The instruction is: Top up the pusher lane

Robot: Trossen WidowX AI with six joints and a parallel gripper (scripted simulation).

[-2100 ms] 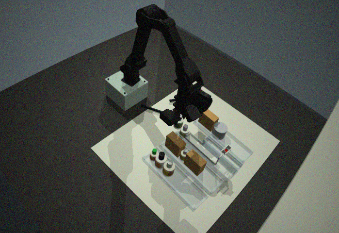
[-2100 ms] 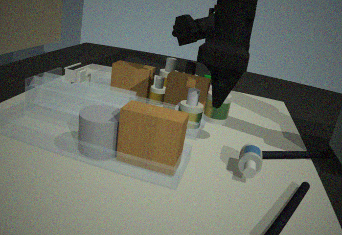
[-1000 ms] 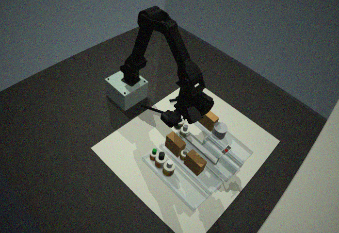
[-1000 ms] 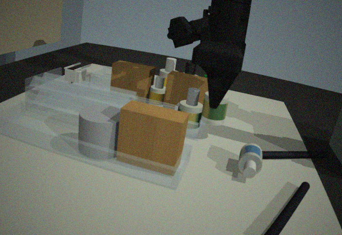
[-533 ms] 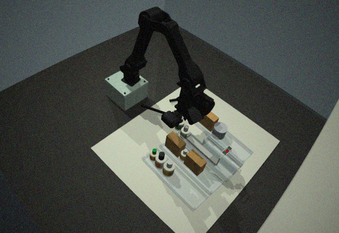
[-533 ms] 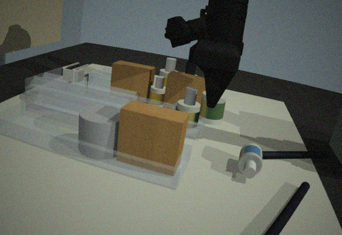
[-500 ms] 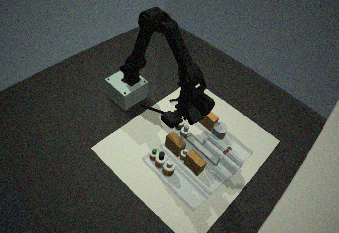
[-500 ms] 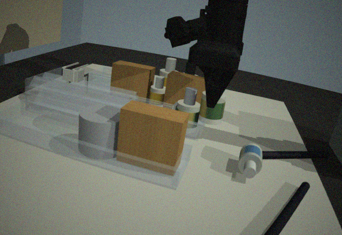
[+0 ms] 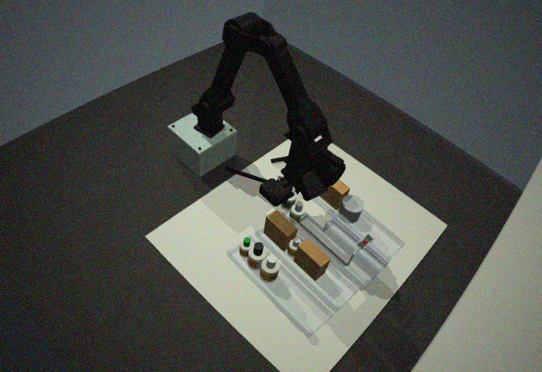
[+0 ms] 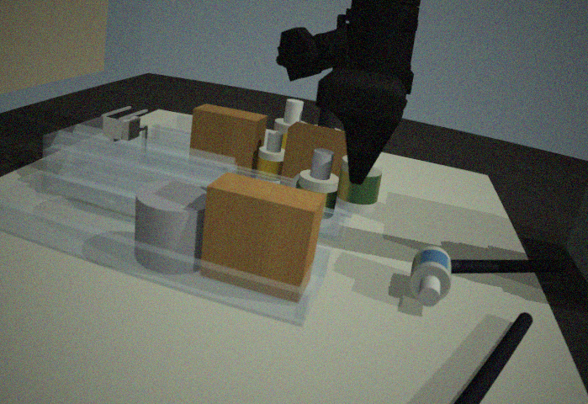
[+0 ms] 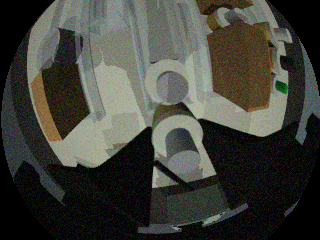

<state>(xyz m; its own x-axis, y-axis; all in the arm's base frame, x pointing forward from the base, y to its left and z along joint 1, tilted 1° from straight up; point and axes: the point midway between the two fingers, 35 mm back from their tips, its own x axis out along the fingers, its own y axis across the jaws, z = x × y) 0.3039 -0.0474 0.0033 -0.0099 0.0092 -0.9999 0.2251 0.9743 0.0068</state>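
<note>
Now: gripper tip 170 mm short of the clear sprung lane, 10 mm to the left of it and 40 mm above it. The rest, counted from my gripper tip: white pusher bar: 150 mm ahead, 10 mm below; red marker: 220 mm ahead, 10 mm to the right, 10 mm above; grey cylinder: 140 mm ahead, 100 mm to the left, 30 mm below.
</note>
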